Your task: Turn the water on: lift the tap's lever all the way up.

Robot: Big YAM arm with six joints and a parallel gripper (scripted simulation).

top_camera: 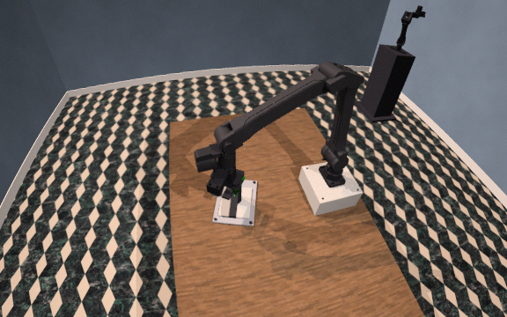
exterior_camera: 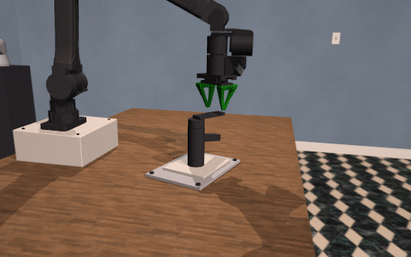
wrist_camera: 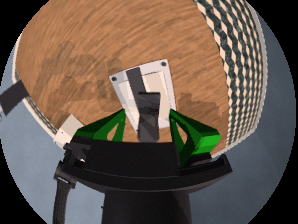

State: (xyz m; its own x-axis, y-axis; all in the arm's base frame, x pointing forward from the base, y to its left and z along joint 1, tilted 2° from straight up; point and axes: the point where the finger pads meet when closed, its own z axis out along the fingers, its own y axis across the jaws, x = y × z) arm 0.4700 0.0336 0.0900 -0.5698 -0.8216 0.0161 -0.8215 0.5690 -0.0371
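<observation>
The lever lies 10 mm behind my hand, 20 mm to the right of it and 20 mm below it. Round my hand: black tap 30 mm behind, 50 mm to the right, 80 mm below.
</observation>
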